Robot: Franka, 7 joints.
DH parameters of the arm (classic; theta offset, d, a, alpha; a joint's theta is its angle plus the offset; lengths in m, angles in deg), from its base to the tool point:
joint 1: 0 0.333 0 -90
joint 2: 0 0 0 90
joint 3: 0 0.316 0.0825 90
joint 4: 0 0 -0.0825 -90
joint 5: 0 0.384 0 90
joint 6: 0 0 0.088 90
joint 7: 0 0.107 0 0
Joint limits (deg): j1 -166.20..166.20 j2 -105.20..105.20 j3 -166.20..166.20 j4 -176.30..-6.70 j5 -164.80..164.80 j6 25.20..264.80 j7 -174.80..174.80
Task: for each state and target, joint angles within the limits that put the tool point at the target. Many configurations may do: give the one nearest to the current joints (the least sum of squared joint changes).
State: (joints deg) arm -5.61 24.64 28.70 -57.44 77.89 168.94 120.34
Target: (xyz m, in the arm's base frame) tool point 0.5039 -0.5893 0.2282
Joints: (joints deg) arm -46.13 55.55 2.74 -69.80 79.64 171.51 120.34
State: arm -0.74 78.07 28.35 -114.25 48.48 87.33 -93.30
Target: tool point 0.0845 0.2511 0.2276
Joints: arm -21.24 71.31 50.59 -150.71 43.28 59.12 -93.30
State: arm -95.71 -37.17 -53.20 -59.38 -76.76 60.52 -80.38
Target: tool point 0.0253 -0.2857 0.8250
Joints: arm -63.34 -27.32 1.17 -91.02 -56.19 48.06 -80.38
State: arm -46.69 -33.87 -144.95 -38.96 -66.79 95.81 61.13
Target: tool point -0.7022 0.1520 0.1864
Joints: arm -31.23 -60.72 -142.56 -67.84 -60.45 89.44 61.13
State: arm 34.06 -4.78 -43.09 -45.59 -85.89 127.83 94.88
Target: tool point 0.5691 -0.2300 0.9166
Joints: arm 4.28 27.00 -48.16 -39.71 -87.70 135.00 94.88
